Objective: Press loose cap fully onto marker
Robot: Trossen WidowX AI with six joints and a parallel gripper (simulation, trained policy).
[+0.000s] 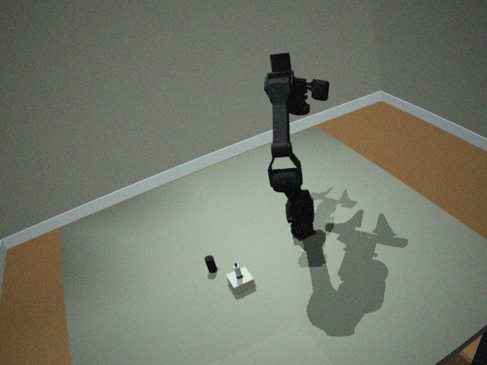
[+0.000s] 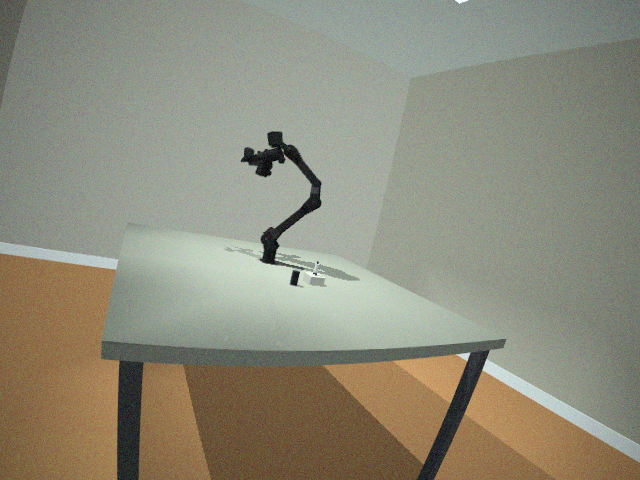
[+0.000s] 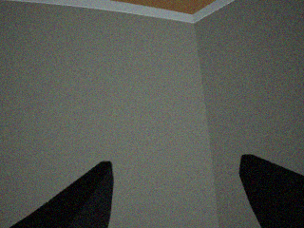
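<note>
The black cap is 51 cm ahead of my gripper tip, 39 cm below it and 14 cm to the left of it. Also, from my gripper tip: holder block (46 cm ahead, 40 cm below, 25 cm to the left).
</note>
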